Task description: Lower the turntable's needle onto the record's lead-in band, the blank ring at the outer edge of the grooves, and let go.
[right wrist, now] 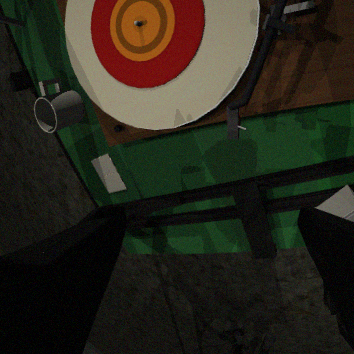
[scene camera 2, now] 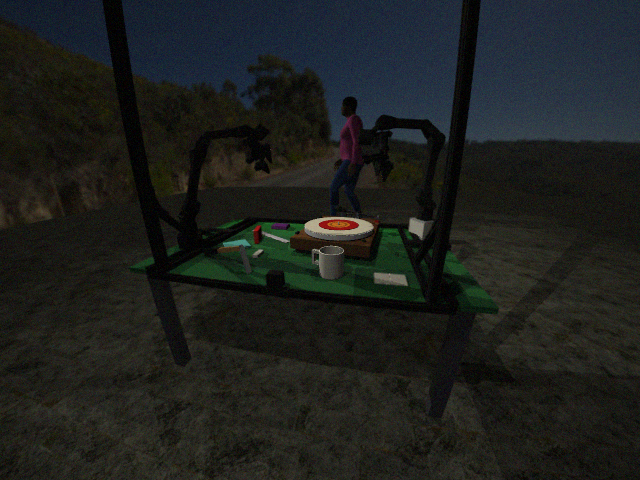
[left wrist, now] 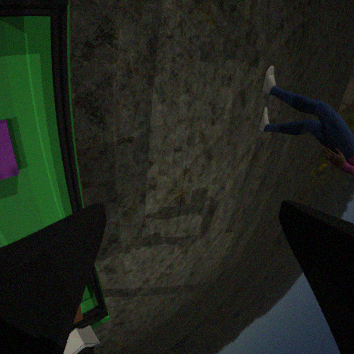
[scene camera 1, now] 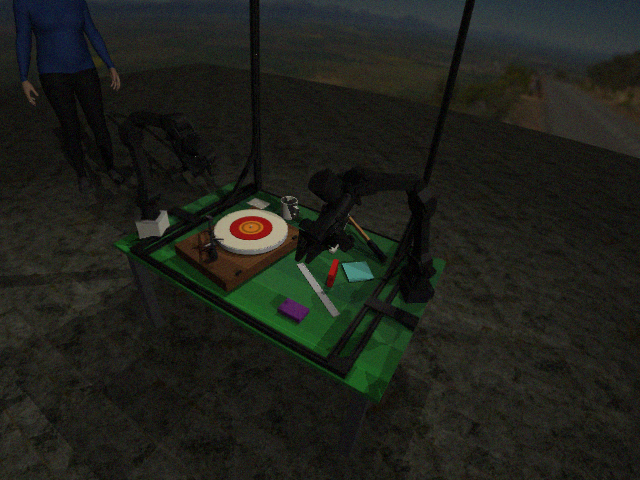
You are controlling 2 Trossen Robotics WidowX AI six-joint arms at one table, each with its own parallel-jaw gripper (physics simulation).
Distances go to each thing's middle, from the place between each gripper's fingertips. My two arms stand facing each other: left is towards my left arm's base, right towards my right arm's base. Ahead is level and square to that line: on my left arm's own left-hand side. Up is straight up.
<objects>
The turntable (scene camera 1: 238,259) is 37 cm behind my left hand, 36 cm to the right of it and 26 cm below it.
The turntable is 220 mm below my right hand, 170 mm to the left of it and 10 mm ahead of it.
</objects>
